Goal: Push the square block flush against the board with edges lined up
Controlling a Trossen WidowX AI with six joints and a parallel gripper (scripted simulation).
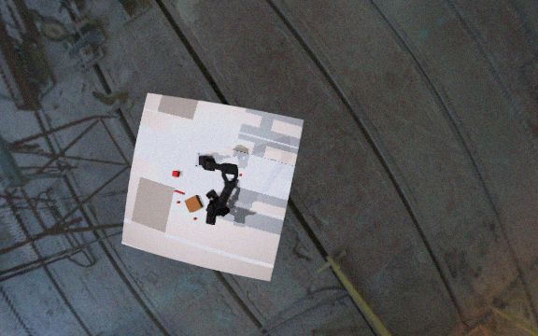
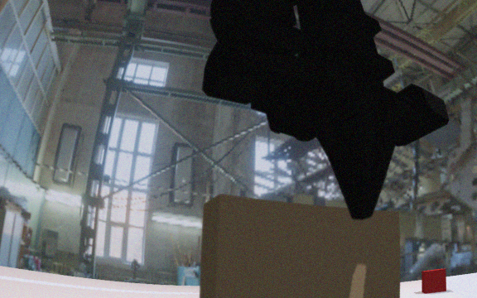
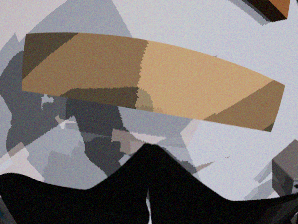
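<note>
The tan flat board lies 40 mm below my gripper tip, 30 mm to the right of it and 30 mm ahead of it. The rest, counted from my gripper tip: red cube (390 mm to the right, 160 mm behind, 70 mm below); then square block (240 mm to the right, 70 mm below, 60 mm ahead).
</note>
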